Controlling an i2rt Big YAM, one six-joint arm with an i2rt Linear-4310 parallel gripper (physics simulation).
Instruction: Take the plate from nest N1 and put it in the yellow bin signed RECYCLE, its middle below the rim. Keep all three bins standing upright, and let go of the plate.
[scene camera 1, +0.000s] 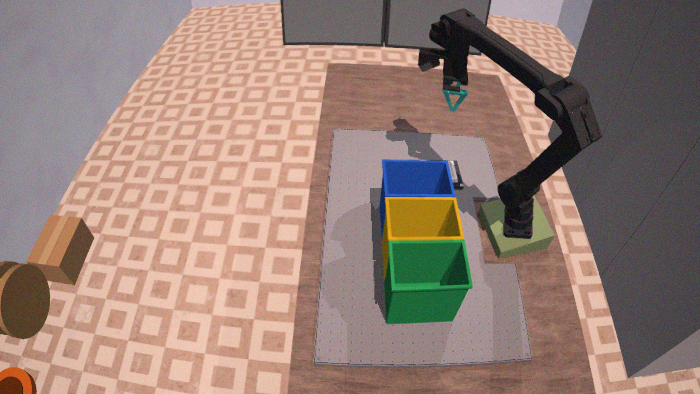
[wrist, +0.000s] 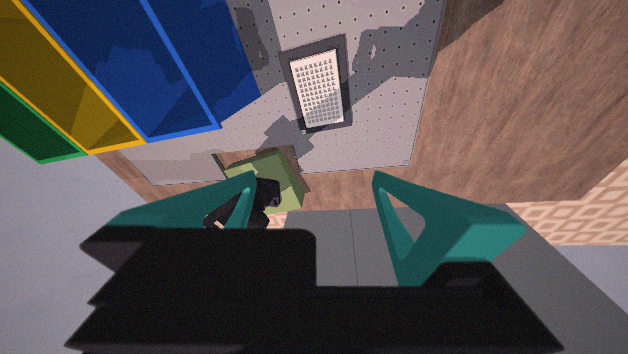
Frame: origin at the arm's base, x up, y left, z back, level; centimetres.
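Seen in the pictures: gripper, fingertip midpoint: (scene camera 1: 452, 102) (wrist: 314, 177); arm's base, origin of the base link: (scene camera 1: 518, 221) (wrist: 261, 190).
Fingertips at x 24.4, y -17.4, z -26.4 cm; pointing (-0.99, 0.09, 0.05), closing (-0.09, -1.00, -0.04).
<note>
Pixels of each thing's top centre, then the offset from my fingertips to it. Level surfaces: height alone.
- white plate, middle of its top: (wrist: 318, 94) (scene camera 1: 436, 169) dy +1.5, dx -25.4, dz -0.8 cm
- blue bin, middle of its top: (wrist: 127, 62) (scene camera 1: 418, 177) dy +22.4, dx -10.1, dz -6.0 cm
- yellow bin, middle of its top: (scene camera 1: 424, 217) (wrist: 52, 88) dy +35.2, dx -10.1, dz -2.7 cm
- green bin, middle of its top: (scene camera 1: 430, 263) dy +48.1, dx -10.1, dz +0.6 cm
- grey perforated board, its level: dx -28.0 cm
The white plate (scene camera 1: 452, 171) (wrist: 317, 89), covered in small wells, lies flat in a dark nest (scene camera 1: 460, 183) (wrist: 347, 102) beside the blue bin (scene camera 1: 417, 179) (wrist: 135, 75). The nest's label cannot be read. The yellow bin (scene camera 1: 422, 220) (wrist: 60, 90) stands upright between the blue bin and the green bin (scene camera 1: 425, 306) (wrist: 32, 129), both also upright. No RECYCLE lettering shows. My gripper (scene camera 1: 453, 109) (wrist: 314, 177) is open and empty, high above the far part of the work surface, beyond the blue bin and apart from the plate. Its teal fingers stand wide apart.
The bins stand in a close row on a grey perforated board (scene camera 1: 350, 165) (wrist: 385, 125). The arm's base is on a light green block (scene camera 1: 492, 220) (wrist: 290, 172) at the board's right edge. A tall dark panel (scene camera 1: 650, 125) rises to the right of the arm.
</note>
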